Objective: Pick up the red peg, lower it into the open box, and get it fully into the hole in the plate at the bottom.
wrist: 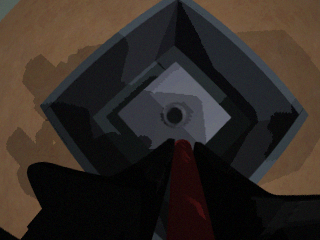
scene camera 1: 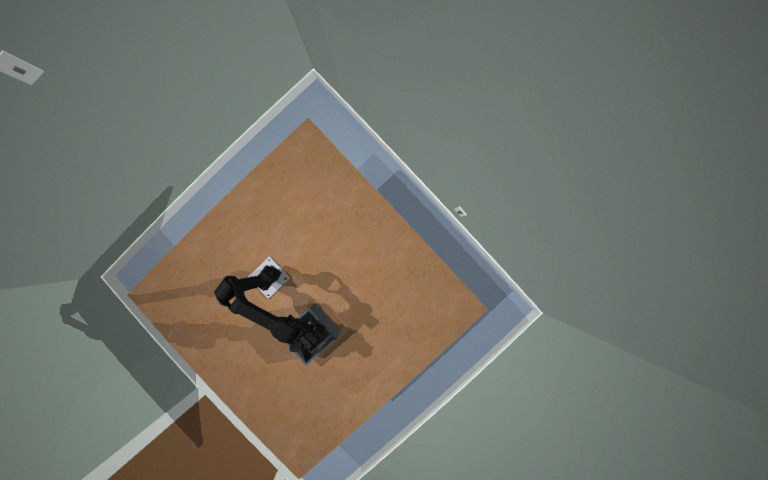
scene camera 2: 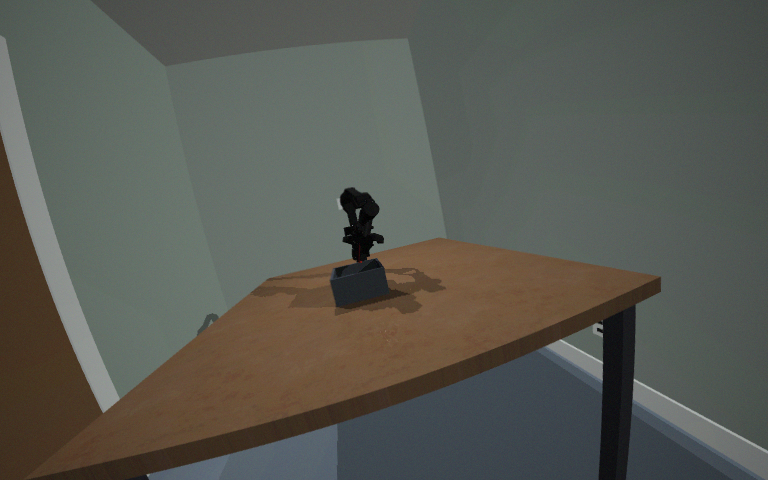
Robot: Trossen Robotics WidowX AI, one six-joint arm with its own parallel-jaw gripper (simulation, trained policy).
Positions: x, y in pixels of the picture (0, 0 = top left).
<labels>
A dark grey box shows in the wrist view (266, 116), in scene camera 1 (332, 332) and in scene camera 2 (355, 282).
</labels>
